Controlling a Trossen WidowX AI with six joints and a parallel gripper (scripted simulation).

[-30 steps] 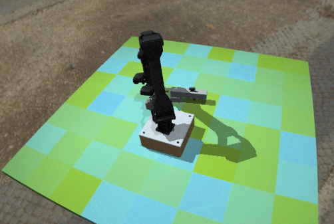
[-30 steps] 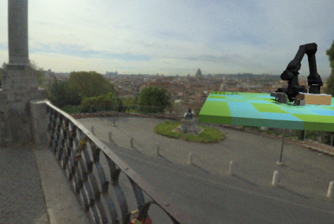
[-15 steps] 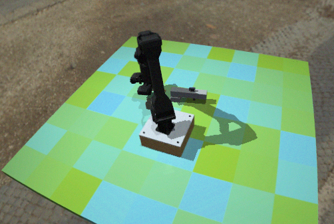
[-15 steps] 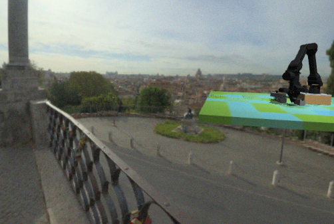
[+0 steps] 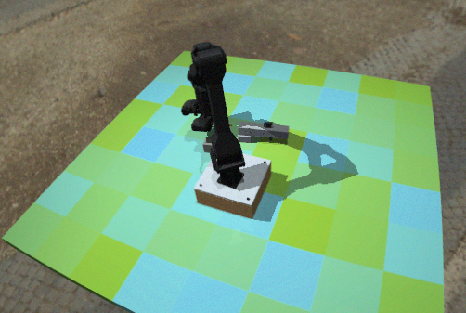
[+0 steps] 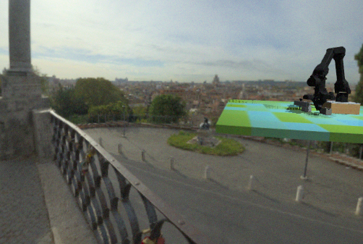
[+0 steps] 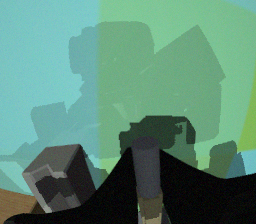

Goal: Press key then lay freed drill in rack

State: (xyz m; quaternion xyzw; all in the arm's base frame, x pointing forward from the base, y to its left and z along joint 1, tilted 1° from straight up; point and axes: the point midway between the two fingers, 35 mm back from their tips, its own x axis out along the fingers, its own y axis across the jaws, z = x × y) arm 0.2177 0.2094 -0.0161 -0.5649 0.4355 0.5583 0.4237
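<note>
The rack is 6 cm behind my gripper tip, 5 cm to the right of it and 1 cm below it. From my gripper tip the other things lie so: dark key (6 cm ahead, 22 cm to the right, 2 cm above); then grey holder block (5 cm ahead, 20 cm to the right, 1 cm above); then drill (1 cm ahead, 4 cm to the right, 3 cm above).
</note>
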